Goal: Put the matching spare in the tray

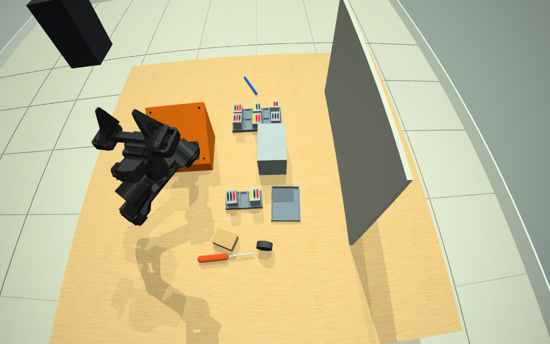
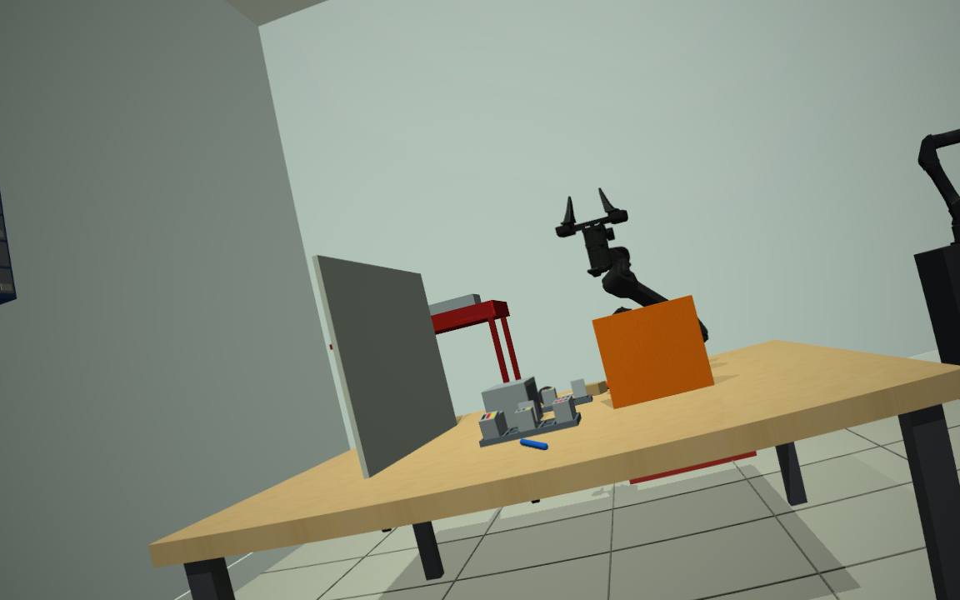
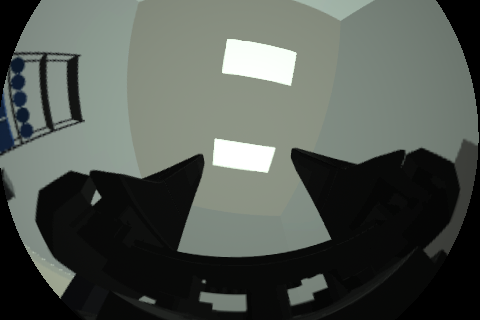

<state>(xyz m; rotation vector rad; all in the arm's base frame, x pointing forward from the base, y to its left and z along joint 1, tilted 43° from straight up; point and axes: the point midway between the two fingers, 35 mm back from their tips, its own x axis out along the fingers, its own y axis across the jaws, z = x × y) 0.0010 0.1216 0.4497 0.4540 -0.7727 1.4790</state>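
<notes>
Now: gripper tip 13 cm short of the grey spare, 39 cm to the right of it and 49 cm above it. Also, from my gripper tip: mounted unit (27 cm ahead, 25 cm to the left, 48 cm below); then black puck (25 cm ahead, 11 cm to the right, 50 cm below); then cardboard piece (12 cm ahead, 9 cm to the right, 51 cm below).
</notes>
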